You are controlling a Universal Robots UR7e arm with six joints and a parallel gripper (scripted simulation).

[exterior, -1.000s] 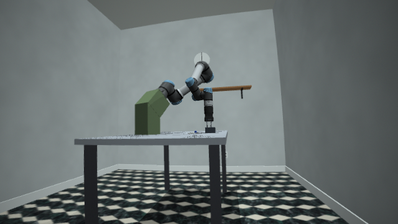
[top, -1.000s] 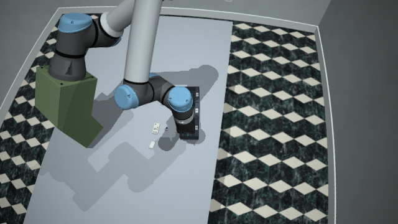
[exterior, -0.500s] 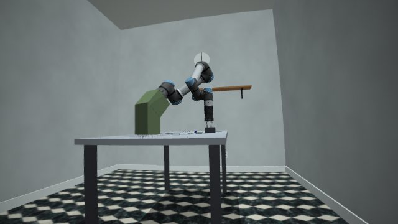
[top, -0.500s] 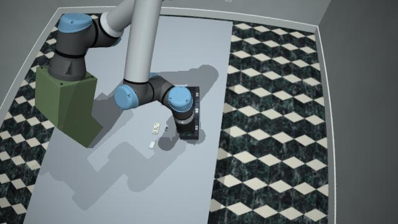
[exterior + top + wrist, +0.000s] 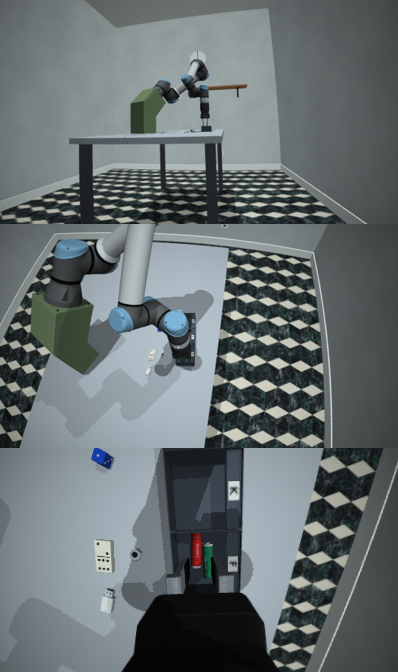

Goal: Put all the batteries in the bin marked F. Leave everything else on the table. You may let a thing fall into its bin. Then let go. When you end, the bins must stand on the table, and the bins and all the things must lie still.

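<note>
Right now my hand is 10 mm short of the green battery and 50 mm above it. The rest, counted from my hand: dark bin (20 mm behind, 80 mm to the left, 40 mm below); red battery (10 mm behind, 10 mm to the left, 50 mm below); ring-shaped part (100 mm behind, 20 mm to the right, 60 mm below).
</note>
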